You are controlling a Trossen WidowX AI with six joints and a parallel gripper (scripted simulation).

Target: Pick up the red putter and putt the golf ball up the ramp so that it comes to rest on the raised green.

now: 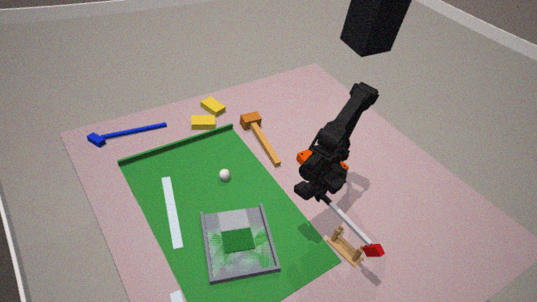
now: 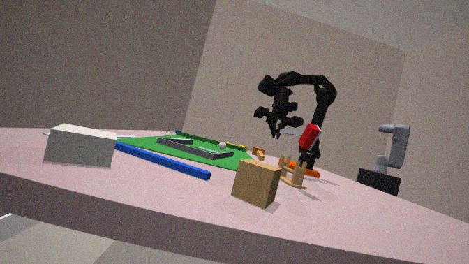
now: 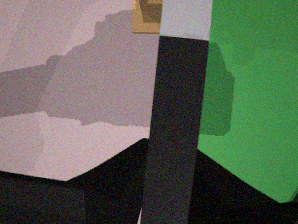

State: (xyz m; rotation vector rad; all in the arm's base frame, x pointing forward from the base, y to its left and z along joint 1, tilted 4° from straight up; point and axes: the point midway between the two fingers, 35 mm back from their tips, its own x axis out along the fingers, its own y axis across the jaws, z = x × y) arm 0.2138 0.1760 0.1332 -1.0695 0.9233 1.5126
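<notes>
Right now the red putter is 11 cm to the left of my gripper tip, 2 cm behind it and 2 cm above it. Round my gripper tip: white golf ball (30 cm to the right, 21 cm ahead, 10 cm below); then green mat (27 cm ahead, 17 cm to the right, 12 cm below); then wooden rack (14 cm to the left, 9 cm below, 4 cm behind).
</notes>
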